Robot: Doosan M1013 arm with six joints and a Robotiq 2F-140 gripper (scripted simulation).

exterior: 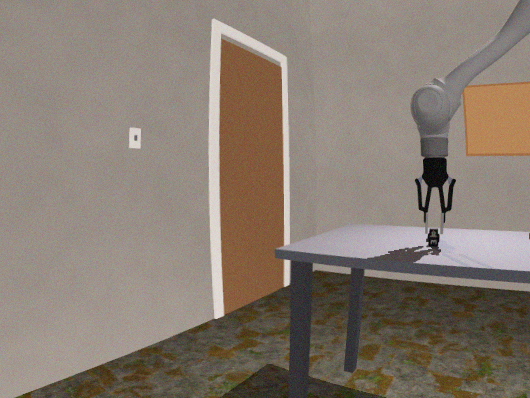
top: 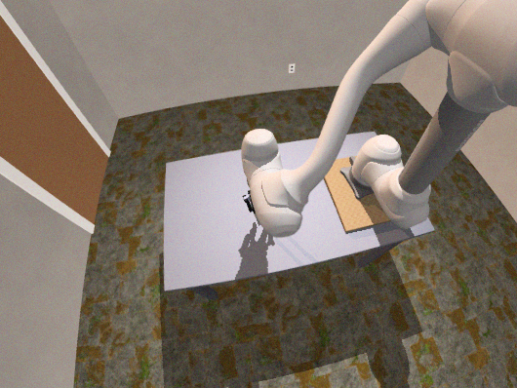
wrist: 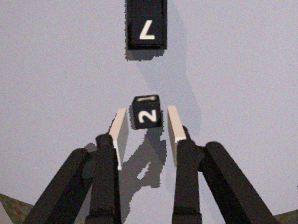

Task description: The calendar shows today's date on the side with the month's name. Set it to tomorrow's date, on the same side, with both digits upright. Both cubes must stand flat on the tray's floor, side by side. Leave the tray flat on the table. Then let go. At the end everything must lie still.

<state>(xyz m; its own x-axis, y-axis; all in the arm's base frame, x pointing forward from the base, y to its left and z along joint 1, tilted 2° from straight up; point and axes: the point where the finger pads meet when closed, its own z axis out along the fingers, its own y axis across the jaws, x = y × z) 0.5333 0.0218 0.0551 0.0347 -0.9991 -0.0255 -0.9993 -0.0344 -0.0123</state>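
The dark cube lies 6 cm below my hand.
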